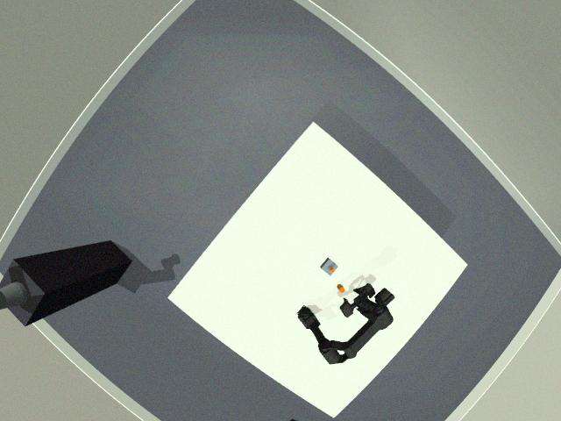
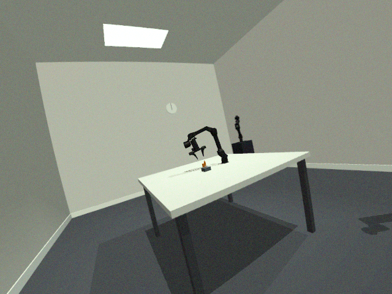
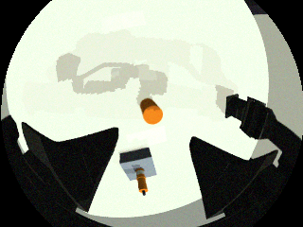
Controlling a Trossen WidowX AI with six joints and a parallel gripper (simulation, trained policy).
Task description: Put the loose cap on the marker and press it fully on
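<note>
The orange cap is 90 mm below my gripper tip, 10 mm to the left of it and 10 mm behind it. The rest, counted from my gripper tip: grey holder block (130 mm to the left, 100 mm below, 40 mm ahead).
</note>
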